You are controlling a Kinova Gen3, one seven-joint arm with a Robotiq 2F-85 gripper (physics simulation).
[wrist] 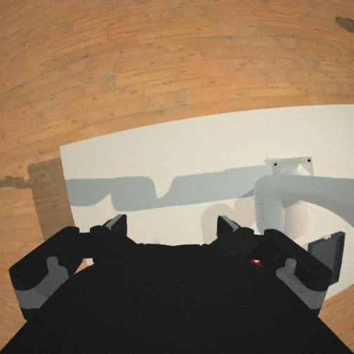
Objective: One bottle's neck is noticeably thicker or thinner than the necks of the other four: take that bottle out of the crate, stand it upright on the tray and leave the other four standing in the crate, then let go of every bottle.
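Note:
My gripper (171,225) is open, with its two dark fingers wide apart above the white table and no bottle between them. A dark, flat thing with a raised rim (325,252), which looks like the tray, shows at the right edge, partly hidden by the right finger's linkage. A small red patch (256,263) shows through a gap beside the right finger; too little of it shows to tell what it is. No bottle can be made out, and the crate cannot be identified. The black gripper body hides the lower middle of the view.
The white table top (125,155) crosses the view, with wooden floor (150,60) beyond its far edge. The arm's pale base plate (280,168) and a curved arm link (272,200) stand at the right. Shadows of the arm lie across the table.

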